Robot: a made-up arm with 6 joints.
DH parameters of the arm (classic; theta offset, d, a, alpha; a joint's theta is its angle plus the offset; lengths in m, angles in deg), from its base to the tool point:
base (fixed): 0 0 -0.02 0
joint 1: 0 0.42 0.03 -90
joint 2: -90 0 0.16 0
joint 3: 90 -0.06 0.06 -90
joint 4: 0 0.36 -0.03 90
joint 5: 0 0 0.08 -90
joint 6: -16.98 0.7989 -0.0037 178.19
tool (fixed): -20.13 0.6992 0 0
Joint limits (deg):
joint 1: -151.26..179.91
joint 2: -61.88..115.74
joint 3: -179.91..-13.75
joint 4: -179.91..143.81
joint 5: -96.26..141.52
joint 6: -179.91..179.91
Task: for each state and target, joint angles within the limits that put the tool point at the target. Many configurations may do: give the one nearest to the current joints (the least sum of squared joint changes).
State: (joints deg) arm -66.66 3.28 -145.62 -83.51 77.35 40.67
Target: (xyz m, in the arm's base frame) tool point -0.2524 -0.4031 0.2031
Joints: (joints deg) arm -97.72 44.14 -86.48 -68.38 92.48 37.85
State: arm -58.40 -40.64 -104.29 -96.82 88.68 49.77
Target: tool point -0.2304 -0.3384 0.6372
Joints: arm -90.12 -33.83 -65.80 -81.58 110.68 45.75
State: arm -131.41 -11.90 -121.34 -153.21 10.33 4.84
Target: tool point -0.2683 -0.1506 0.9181
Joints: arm -136.38 -19.69 -116.57 -153.40 2.99 5.04
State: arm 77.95 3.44 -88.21 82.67 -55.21 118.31
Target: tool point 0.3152 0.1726 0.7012
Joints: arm 53.98 -4.36 -93.88 82.05 -55.19 118.16
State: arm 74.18 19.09 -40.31 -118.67 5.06 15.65
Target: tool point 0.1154 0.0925 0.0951
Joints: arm 53.38 23.97 -27.61 -122.56 12.53 14.00
